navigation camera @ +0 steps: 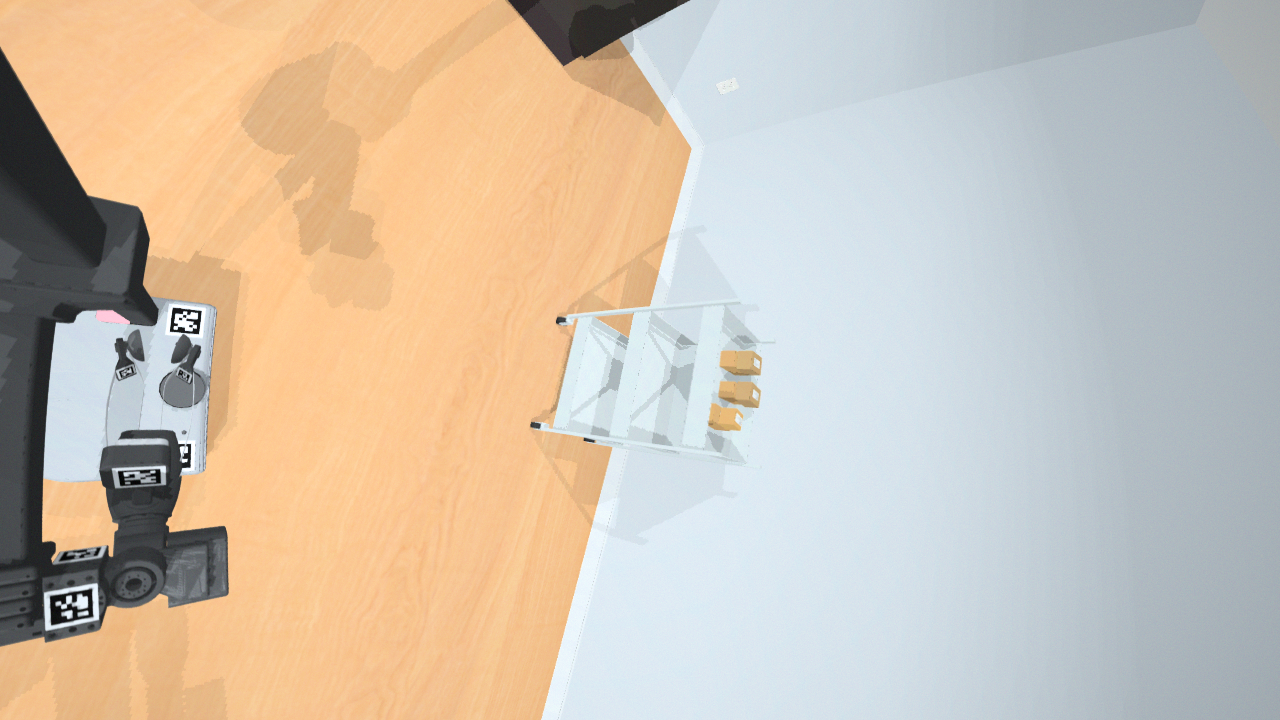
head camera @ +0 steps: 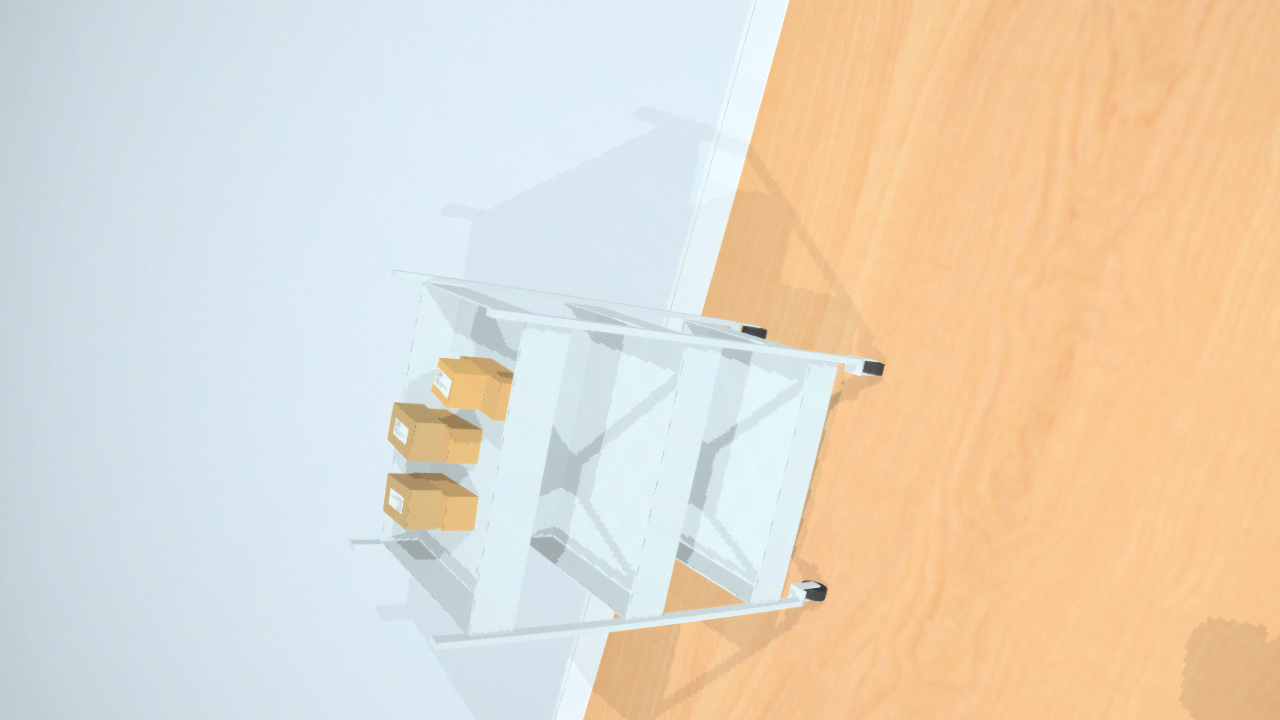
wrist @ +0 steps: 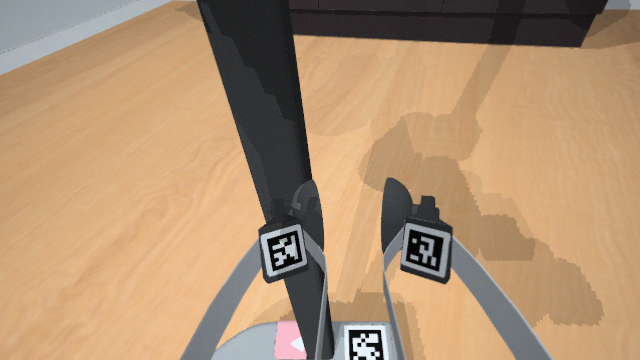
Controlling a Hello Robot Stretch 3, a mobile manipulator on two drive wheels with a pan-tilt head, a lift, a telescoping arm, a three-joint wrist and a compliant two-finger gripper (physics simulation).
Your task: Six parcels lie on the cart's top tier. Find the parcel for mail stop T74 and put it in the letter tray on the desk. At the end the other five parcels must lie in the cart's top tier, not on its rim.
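Where they show: gripper, fingertip midpoint: (navigation camera: 161, 333); robot's base at its link origin: (navigation camera: 182, 385).
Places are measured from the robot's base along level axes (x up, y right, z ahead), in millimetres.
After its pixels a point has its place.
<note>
The white three-tier cart (head camera: 519, 474) @(x 696, y -79, z 1062 mm) (navigation camera: 700, 394) @(x 693, y -36, z 1052 mm) stands by the wall. Brown box parcels lie in its top tier as three pairs: one pair (head camera: 465, 386) @(x 744, y 31, z 1136 mm) (navigation camera: 725, 418) @(x 734, y 32, z 1136 mm), a middle pair (head camera: 434, 434) @(x 731, y -38, z 1250 mm) (navigation camera: 740, 393) @(x 731, y -42, z 1251 mm) and another pair (head camera: 429, 501) @(x 732, y -136, z 1253 mm) (navigation camera: 741, 361) @(x 730, y -143, z 1254 mm). In the head view each pair has a taller box with a white label behind a lower box. The labels are too small to read. My gripper (navigation camera: 158, 346) @(x 513, y -86, z -20 mm) (wrist: 350, 204) @(x 513, y -86, z -20 mm) is open and empty above my own base, well away from the cart. The desk and the letter tray do not show.
A dark cabinet (navigation camera: 595, 31) @(x 271, y -1404, z 949 mm) (wrist: 445, 27) stands near the room corner. My base (navigation camera: 76, 402) @(x 159, y 30, z -147 mm) is below the gripper, and a dark post (wrist: 260, 100) rises beside the left finger in the wrist view. Floor lies between my base and the cart. The wall is behind the cart.
</note>
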